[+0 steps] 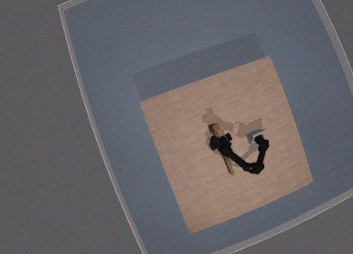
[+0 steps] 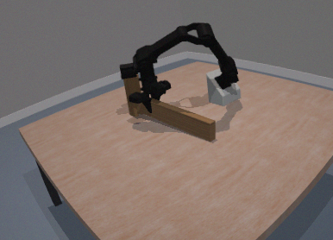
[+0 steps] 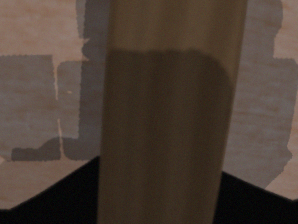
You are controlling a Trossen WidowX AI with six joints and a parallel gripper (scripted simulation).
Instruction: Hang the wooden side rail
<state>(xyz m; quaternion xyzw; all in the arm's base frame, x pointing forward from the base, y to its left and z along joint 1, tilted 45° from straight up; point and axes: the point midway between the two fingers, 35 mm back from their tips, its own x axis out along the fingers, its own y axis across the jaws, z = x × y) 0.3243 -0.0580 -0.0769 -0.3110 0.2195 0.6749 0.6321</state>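
Right now the wooden headboard post is 10 mm ahead of my gripper tip, 120 mm to the right of it and 40 mm above it.
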